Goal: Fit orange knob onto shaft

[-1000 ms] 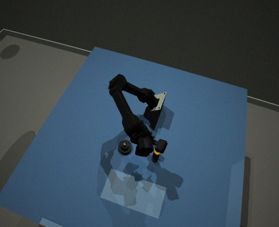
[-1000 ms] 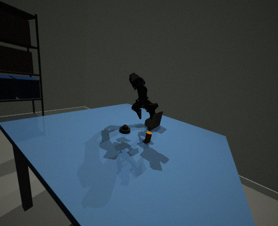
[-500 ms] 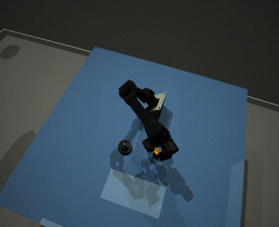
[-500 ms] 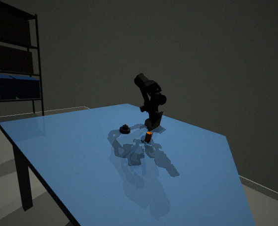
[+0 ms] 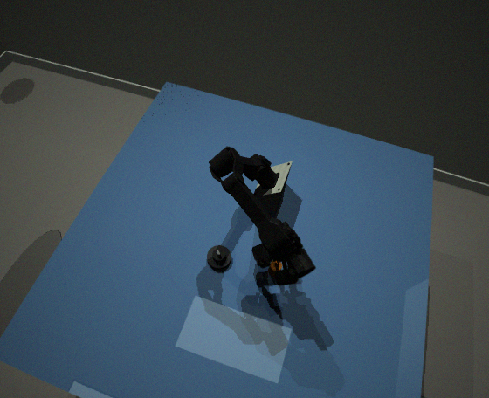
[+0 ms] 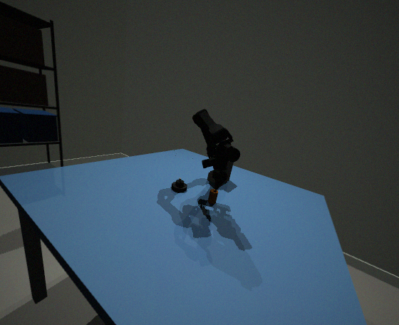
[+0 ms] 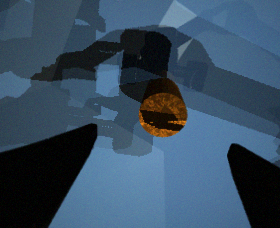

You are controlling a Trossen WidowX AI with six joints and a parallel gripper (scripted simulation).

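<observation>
My gripper tip is 5 cm above the orange knob. Round my gripper tip: round dark pedestal: 20 cm to the right, 6 cm below, 3 cm ahead.
</observation>
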